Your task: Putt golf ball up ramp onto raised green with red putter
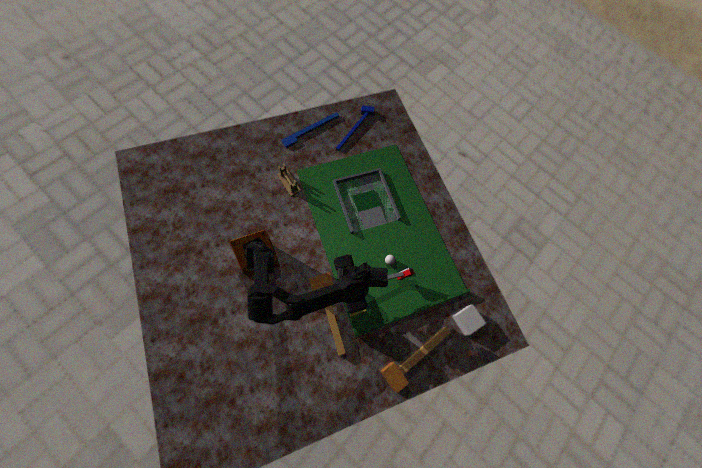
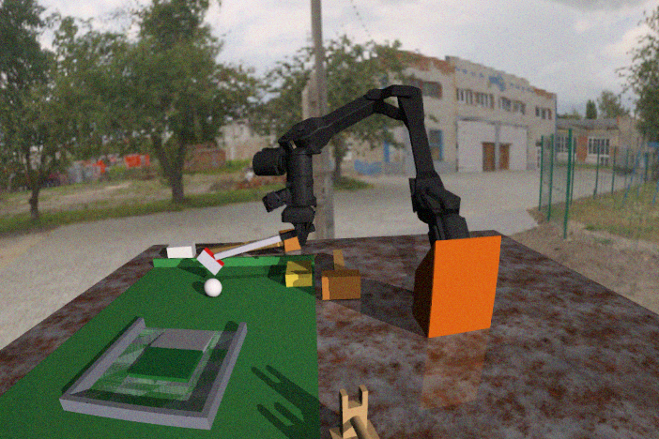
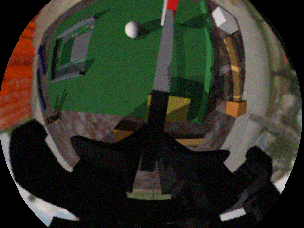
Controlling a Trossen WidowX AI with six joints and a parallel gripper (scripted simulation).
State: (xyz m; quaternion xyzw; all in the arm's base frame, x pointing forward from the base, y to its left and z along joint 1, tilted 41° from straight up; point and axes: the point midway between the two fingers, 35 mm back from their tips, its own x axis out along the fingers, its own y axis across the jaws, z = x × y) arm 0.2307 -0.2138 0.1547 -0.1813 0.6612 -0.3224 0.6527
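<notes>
My gripper tip is 10 mm short of the yellow block, 40 mm to the left of it and 80 mm above it. Round my gripper tip: red putter (120 mm ahead, 20 mm to the right); then white golf ball (210 mm ahead, 30 mm to the left, 80 mm below); then green mat (240 mm ahead, 180 mm to the left, 100 mm below).
</notes>
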